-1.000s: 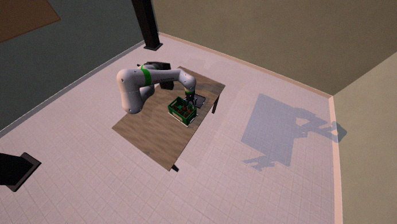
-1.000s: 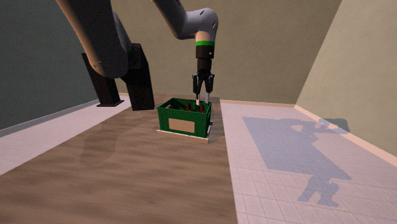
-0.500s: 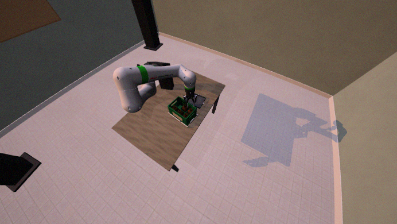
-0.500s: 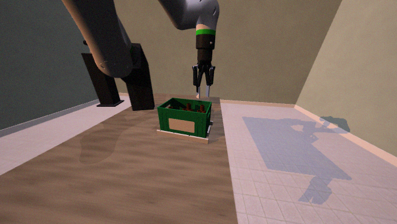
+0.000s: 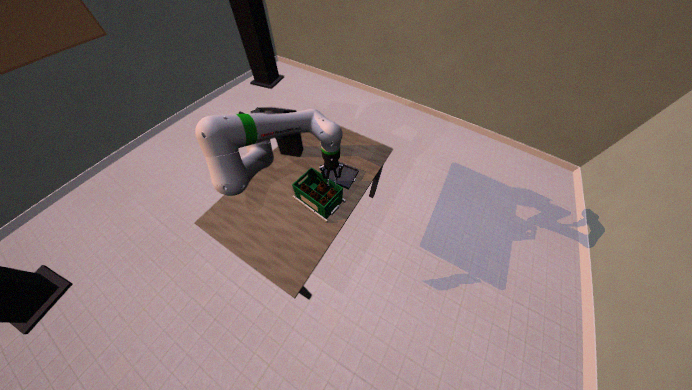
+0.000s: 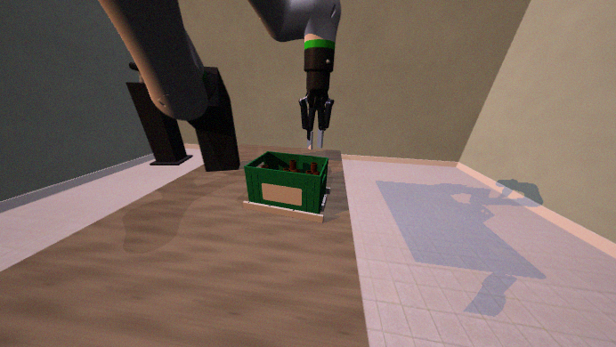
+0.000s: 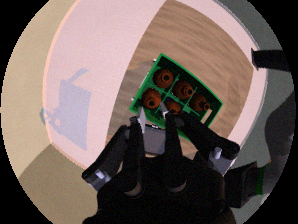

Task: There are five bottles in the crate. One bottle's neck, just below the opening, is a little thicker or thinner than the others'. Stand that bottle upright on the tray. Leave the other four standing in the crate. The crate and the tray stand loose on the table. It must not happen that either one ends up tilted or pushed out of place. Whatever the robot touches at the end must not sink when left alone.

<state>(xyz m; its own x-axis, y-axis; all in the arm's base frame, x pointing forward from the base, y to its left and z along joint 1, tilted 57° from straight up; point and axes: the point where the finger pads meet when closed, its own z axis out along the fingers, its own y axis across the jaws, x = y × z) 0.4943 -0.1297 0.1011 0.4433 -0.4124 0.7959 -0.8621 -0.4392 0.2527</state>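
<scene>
Right now the brown bottle is 11 cm behind my hand, 6 cm to the right of it and 17 cm below it. From my hand the other things lie so: dark tray (4 cm behind, 25 cm to the left, 24 cm below); green crate (10 cm behind, 2 cm to the right, 17 cm below).
</scene>
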